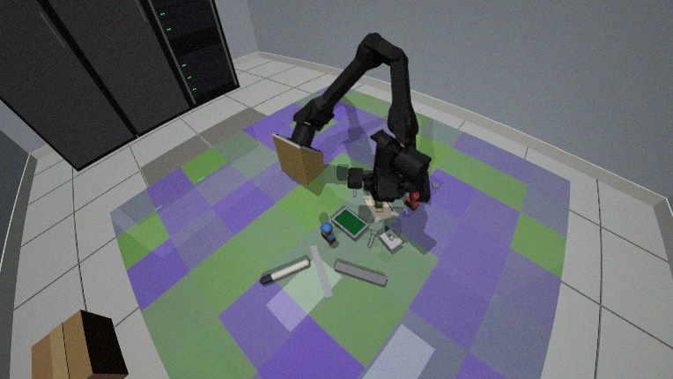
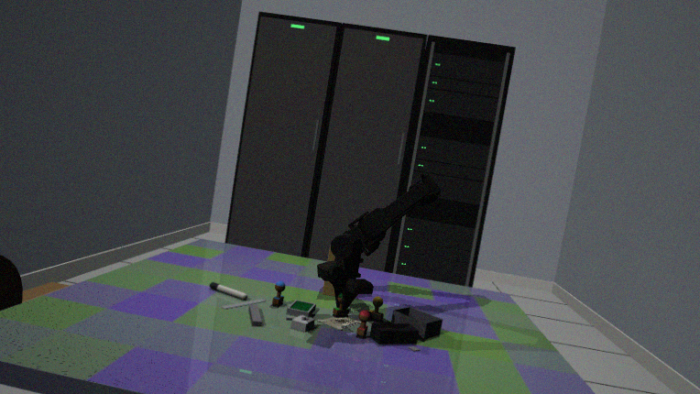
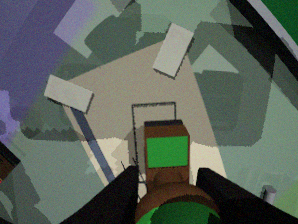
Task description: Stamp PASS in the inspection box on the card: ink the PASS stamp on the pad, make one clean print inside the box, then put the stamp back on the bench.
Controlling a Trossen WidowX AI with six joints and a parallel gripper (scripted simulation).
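The pale card is 4 cm below my gripper tip. The rest, counted from my gripper tip: green ink pad 2 cm behind, 11 cm to the right, 3 cm below; then red-knobbed stamp 8 cm ahead, 7 cm to the left, 1 cm below; then green-knobbed stamp right at my gripper tip.
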